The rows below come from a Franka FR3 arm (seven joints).
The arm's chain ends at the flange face. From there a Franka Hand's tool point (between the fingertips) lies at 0.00 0.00 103.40 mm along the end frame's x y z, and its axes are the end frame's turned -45 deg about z.
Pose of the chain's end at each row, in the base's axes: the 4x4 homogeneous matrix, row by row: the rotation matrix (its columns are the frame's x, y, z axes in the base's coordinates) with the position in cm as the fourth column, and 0 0 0 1 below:
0.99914, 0.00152, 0.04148, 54.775; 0.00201, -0.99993, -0.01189, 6.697; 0.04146, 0.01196, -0.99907, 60.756; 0, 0, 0, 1
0.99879, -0.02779, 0.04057, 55.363; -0.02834, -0.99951, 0.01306, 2.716; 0.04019, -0.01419, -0.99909, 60.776; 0, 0, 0, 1
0.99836, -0.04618, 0.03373, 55.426; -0.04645, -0.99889, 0.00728, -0.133; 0.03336, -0.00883, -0.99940, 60.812; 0, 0, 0, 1
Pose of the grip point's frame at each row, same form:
0.70542, 0.70757, 0.04148, 55.204; 0.70848, -0.70564, -0.01189, 6.574; 0.02086, 0.03777, -0.99907, 50.426; 0, 0, 0, 1
0.72590, 0.68660, 0.04057, 55.782; 0.68672, -0.72680, 0.01306, 2.851; 0.03845, 0.01838, -0.99909, 50.445; 0, 0, 0, 1
0.73860, 0.67329, 0.03373, 55.775; 0.67348, -0.73917, 0.00728, -0.058; 0.02983, 0.01735, -0.99940, 50.478; 0, 0, 0, 1

